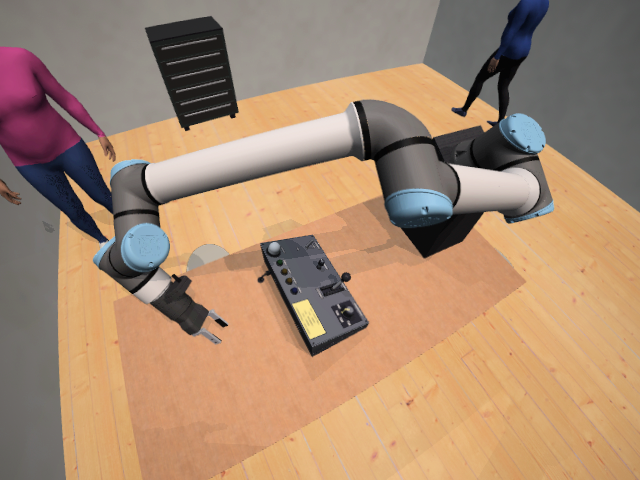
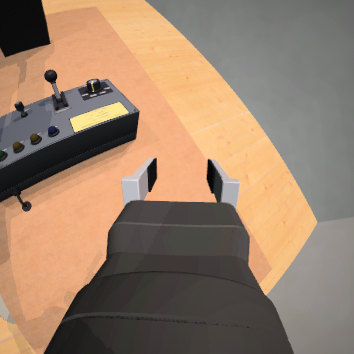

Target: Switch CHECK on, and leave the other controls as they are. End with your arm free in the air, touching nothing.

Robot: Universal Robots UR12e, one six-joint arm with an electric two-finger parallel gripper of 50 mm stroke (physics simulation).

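The control panel (image 1: pixel 305 268) (image 2: pixel 100 139) is a dark sloped box. It carries a white ball (image 1: pixel 273 249), a green button (image 1: pixel 279 262), two amber buttons, a blue button (image 1: pixel 294 290) (image 2: pixel 52 130), a small lever (image 1: pixel 321 263) (image 2: pixel 19 106), a large black-balled lever (image 1: pixel 345 277) (image 2: pixel 50 76), a rotary knob (image 1: pixel 347 311) (image 2: pixel 93 85) and a small toggle (image 1: pixel 312 243). The labels are too small to read, so I cannot tell which control is CHECK. My gripper (image 1: pixel 219 332) (image 2: pixel 181 168) is open and empty, in the air beside the panel, apart from it.
A side lever (image 1: pixel 260 279) (image 2: pixel 26 205) sticks out from the panel's long side. A yellow note (image 1: pixel 309 318) (image 2: pixel 99 116) lies on the panel. The brown mat (image 1: pixel 413 320) is under it. A drawer cabinet (image 1: pixel 193 72) and two people stand farther back.
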